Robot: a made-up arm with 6 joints.
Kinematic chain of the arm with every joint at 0, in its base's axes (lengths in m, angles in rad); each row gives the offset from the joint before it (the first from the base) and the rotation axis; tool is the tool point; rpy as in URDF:
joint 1: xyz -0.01 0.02 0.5 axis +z
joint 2: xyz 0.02 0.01 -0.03 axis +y
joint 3: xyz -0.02 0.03 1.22 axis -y
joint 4: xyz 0 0.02 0.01 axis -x
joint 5: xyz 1.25 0 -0.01 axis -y
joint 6: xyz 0 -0.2 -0.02 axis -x
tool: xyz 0.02 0 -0.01 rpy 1.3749 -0.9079 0.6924
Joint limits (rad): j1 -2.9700..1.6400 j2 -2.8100..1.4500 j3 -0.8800..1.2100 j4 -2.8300..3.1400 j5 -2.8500..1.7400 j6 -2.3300..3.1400
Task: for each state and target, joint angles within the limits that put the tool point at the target. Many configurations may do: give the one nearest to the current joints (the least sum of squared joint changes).
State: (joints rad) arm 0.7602 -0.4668 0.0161 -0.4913 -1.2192 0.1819
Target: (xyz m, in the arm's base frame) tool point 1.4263 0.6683 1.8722
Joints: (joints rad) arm 0.4937 0.2980 0.5717 -0.4057 -1.1833 0.1858
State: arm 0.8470 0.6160 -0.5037 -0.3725 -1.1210 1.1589
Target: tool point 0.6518 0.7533 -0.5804
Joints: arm 0.9598 1.4500 -0.2405 -0.3667 -1.0842 1.1691
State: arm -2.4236 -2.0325 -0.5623 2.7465 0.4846 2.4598
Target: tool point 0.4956 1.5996 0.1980
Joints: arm -1.7375 -2.5742 -0.1685 2.6509 0.4737 2.4595
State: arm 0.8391 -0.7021 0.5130 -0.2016 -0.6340 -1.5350
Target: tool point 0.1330 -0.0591 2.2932
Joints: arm 0.3937 -0.6929 0.1342 -0.0490 -0.6439 -1.5306
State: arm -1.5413 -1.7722 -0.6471 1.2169 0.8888 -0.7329
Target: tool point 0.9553 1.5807 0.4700
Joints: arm -2.1257 -2.3262 -0.0489 1.3041 0.9034 -0.7319
